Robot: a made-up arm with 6 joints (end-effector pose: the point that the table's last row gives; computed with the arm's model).
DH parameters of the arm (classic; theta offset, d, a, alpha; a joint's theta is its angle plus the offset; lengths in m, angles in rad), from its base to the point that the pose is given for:
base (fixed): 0 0 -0.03 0
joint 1: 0 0.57 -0.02 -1.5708
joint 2: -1.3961 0 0.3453 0
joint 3: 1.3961 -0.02 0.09 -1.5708
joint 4: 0 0.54 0.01 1.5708
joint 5: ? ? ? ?
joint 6: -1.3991 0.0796 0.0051 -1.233
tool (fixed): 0.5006 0.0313 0 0
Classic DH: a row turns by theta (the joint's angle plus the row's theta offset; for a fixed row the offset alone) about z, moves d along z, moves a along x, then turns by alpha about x.
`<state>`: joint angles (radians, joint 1 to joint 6).
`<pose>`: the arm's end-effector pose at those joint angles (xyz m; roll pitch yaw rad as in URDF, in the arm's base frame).
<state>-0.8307 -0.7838 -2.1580 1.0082 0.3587 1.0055</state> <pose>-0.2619 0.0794 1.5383 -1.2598 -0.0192 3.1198</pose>
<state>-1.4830 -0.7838 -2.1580 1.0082 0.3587 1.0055</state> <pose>-0.1661 0.2039 1.5383 -1.2598 -0.0192 2.4675</pose>
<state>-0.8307 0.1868 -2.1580 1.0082 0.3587 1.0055</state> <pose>0.3342 -0.5733 1.2778 -2.0828 -0.6192 -2.8786</pose>
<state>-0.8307 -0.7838 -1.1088 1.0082 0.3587 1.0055</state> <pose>0.1379 -0.3583 1.1924 -2.1708 -0.6535 -2.8263</pose>
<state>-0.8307 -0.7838 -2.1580 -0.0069 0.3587 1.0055</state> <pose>-0.2418 0.1806 1.5507 -1.0754 -0.0775 2.1127</pose>
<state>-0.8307 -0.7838 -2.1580 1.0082 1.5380 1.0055</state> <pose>-0.0838 0.1118 1.5259 -1.0738 -1.1723 -3.0644</pose>
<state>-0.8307 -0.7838 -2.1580 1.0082 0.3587 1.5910</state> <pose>-0.2466 0.0786 1.5302 -1.5140 0.0849 -2.6529</pose>
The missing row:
joint 5: 0 0.01 0.12 -1.5708
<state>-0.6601 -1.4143 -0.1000 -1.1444 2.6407 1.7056</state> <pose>0.0136 -0.2249 0.7052 0.4782 -0.1393 -1.3159</pose>
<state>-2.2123 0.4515 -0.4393 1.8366 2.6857 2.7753</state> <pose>-0.1357 -0.2893 0.3486 -0.6848 0.4131 0.8708</pose>
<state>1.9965 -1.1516 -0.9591 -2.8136 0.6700 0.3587</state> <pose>-0.1502 0.2575 1.1447 -1.2873 0.8979 1.2935</pose>
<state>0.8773 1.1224 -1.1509 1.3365 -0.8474 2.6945</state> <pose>0.3755 0.2440 0.1371 2.8784 -0.3439 -2.3377</pose>
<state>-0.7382 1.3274 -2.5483 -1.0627 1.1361 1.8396</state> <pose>0.6722 -0.7071 0.4497 0.7974 -0.6338 -0.2557</pose>
